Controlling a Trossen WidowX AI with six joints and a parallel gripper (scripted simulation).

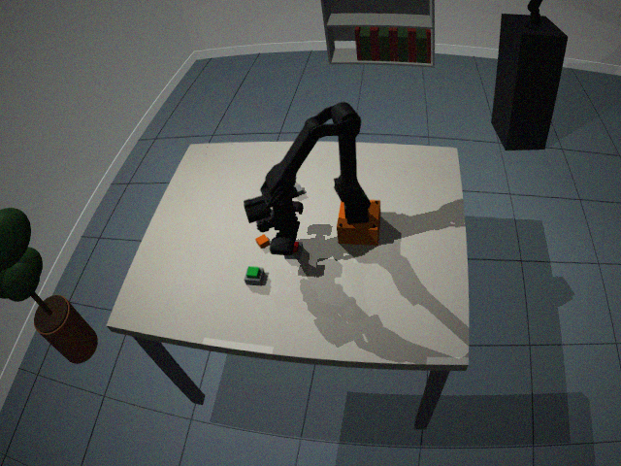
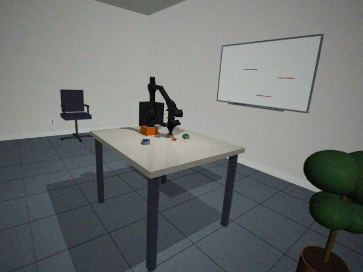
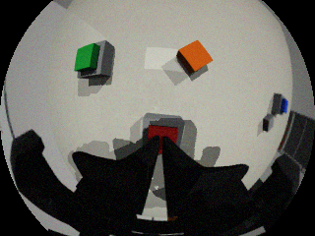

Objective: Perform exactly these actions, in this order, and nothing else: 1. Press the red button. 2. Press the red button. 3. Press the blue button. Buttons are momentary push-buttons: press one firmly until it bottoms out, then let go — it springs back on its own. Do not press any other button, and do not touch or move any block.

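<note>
The red button lies 1 cm below my gripper tip. Also, from my gripper tip: small orange block: 9 cm ahead, 5 cm to the right, 3 cm below; blue button: 32 cm to the right, 3 cm ahead; green button: 11 cm ahead, 9 cm to the left.
</note>
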